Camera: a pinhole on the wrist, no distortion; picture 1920 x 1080 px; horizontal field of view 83.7 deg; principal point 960.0 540.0 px. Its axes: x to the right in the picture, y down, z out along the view. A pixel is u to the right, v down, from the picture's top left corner.
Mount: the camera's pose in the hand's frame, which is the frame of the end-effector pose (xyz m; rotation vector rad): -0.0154 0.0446 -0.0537 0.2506 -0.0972 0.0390
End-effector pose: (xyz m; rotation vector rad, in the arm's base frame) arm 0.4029 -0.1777 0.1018 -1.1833 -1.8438 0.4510
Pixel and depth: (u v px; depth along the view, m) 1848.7 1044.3 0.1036
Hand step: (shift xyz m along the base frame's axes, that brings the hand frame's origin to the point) -0.0271 0.0929 -0.0560
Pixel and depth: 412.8 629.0 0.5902
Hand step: -0.3811 -0.2782 -0.4077
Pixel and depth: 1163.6 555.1 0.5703
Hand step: -0.4720 0.0675 -0.2024
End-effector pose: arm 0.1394 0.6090 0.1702 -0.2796 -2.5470 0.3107
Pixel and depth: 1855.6 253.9 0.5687
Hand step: -0.6490 -0.1942 -0.1435
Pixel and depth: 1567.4 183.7 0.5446
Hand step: -0.4930 -0.2543 -0.1784
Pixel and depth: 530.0 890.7 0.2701
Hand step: 0.0143 -0.0180 -0.2712
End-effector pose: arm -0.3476 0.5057 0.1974 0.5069 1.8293 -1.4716
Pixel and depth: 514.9 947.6 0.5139
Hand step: 0.3924 -0.3815 0.1028
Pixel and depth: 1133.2 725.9 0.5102
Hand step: 0.1284 -0.4472 -0.0552
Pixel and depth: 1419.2 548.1 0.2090
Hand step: 0.0068 -0.1582 -0.0513
